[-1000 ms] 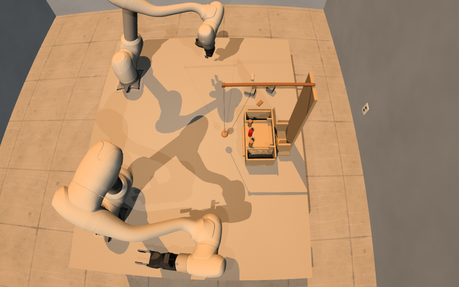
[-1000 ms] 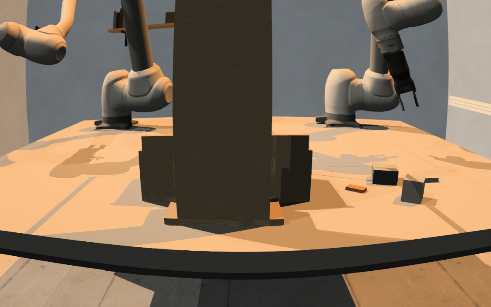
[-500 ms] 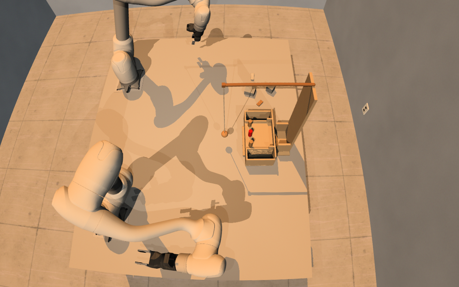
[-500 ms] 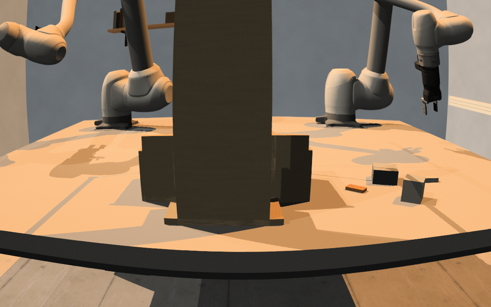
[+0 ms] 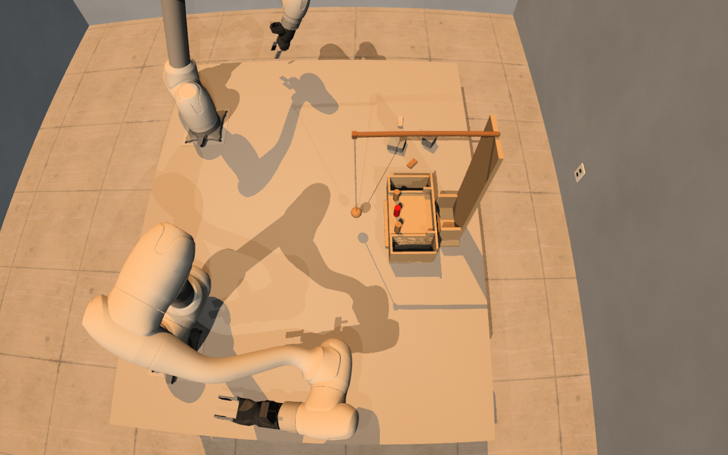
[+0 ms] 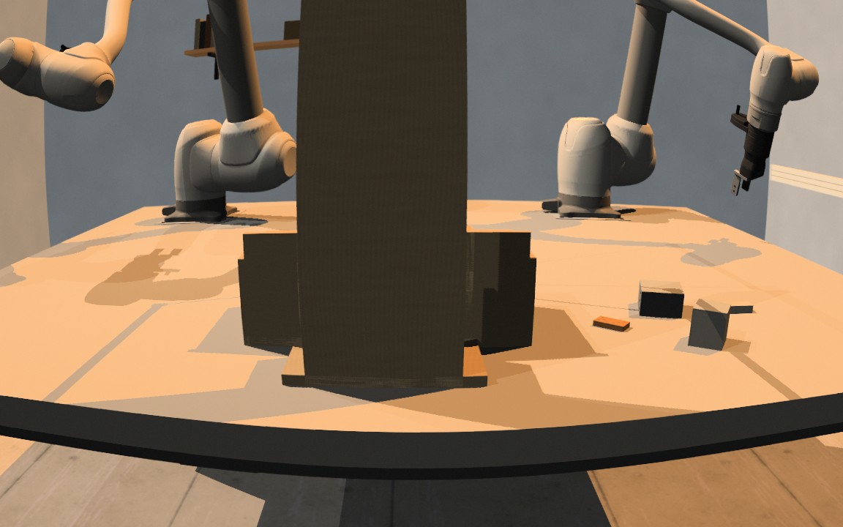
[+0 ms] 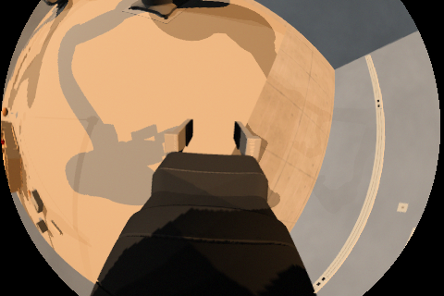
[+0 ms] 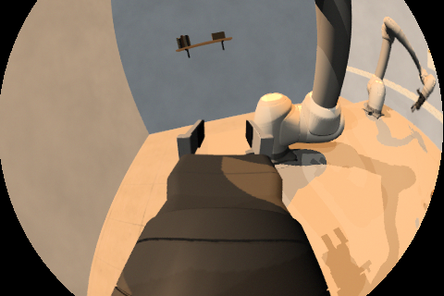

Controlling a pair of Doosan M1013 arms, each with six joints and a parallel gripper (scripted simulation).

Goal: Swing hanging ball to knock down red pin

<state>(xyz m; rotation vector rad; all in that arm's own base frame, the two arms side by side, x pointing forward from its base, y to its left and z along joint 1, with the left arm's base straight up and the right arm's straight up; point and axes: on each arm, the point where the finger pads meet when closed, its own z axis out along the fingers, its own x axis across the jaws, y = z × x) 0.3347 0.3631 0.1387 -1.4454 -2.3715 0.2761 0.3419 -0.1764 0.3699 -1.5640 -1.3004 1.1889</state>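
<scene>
Now: the orange ball 740 mm to the left of my right hand, 410 mm ahead of it and 250 mm below it. The rest, counted from my right hand: red pin: 730 mm to the left, 570 mm ahead, 250 mm below; pale block: 1260 mm to the left, 630 mm ahead, 360 mm below.
</scene>
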